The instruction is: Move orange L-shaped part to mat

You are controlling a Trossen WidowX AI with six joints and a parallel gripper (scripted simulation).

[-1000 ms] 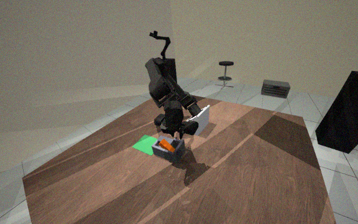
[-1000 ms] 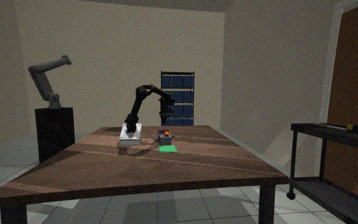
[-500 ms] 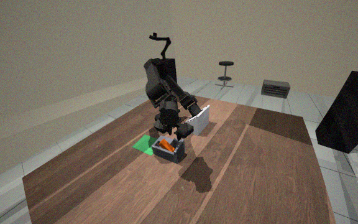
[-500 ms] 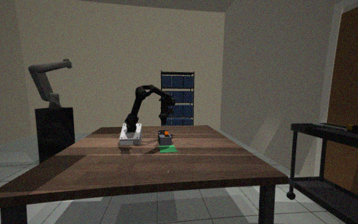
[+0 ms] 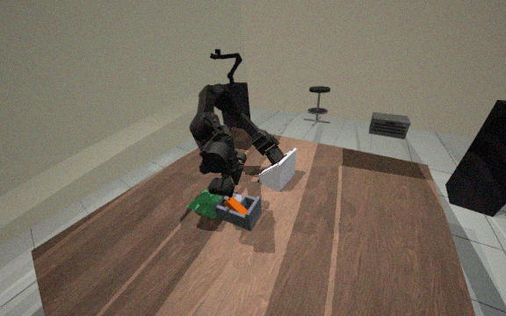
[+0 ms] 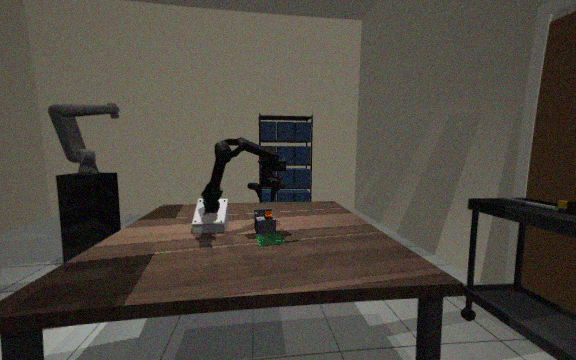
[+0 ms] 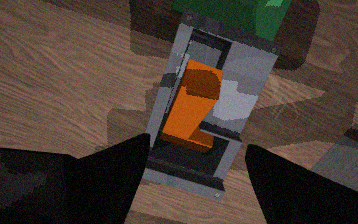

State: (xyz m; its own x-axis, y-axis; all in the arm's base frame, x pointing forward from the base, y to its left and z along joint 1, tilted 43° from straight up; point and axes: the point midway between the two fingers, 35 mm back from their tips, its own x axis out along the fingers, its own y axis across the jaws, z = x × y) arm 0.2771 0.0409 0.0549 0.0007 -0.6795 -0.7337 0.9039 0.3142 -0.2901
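Now: gripper tip 20 mm past the orange L-shaped part, 20 mm to the right of it and 100 mm above it. From my gripper tip the other things lie so: green mat (20 mm ahead, 160 mm to the right, 150 mm below).
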